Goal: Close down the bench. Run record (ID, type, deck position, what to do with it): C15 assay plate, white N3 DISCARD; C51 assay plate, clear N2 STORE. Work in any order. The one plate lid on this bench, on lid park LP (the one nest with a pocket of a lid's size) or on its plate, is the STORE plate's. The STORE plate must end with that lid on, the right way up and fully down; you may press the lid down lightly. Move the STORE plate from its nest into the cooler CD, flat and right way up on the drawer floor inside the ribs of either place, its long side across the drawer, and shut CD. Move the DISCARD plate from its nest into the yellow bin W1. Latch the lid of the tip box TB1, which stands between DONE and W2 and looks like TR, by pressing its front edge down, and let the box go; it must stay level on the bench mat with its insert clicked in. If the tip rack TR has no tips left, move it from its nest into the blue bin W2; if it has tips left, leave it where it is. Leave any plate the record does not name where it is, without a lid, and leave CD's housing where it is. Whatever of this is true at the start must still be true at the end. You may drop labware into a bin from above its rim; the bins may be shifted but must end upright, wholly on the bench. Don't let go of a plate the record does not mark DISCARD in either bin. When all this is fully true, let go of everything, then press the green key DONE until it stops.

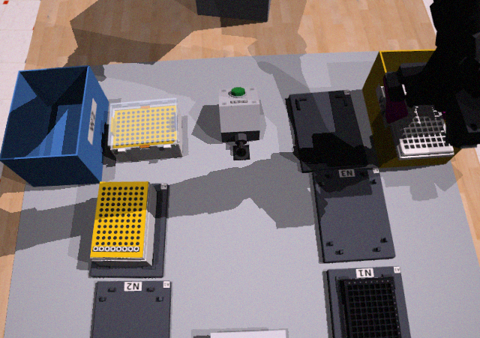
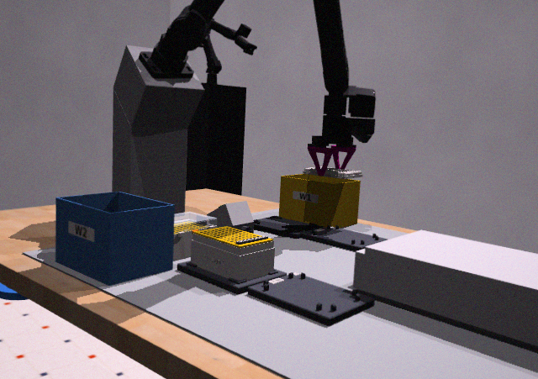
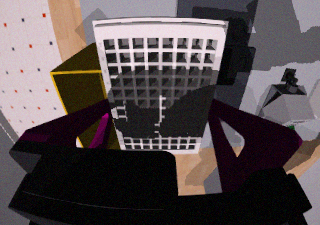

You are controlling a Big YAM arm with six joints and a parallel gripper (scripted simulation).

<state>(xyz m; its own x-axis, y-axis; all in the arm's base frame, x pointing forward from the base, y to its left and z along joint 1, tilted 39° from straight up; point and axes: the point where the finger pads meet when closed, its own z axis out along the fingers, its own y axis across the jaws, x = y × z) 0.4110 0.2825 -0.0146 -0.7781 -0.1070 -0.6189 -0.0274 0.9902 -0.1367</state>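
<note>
Now: hand 270 mm to the left of the green DONE key, 110 mm past it and 80 mm above it. Round my hand: white plate (10 mm ahead); then lid park LP (140 mm below, 110 mm to the right, 60 mm behind); then yellow bin W1 (110 mm below, 70 mm behind, 50 mm to the left).
</note>
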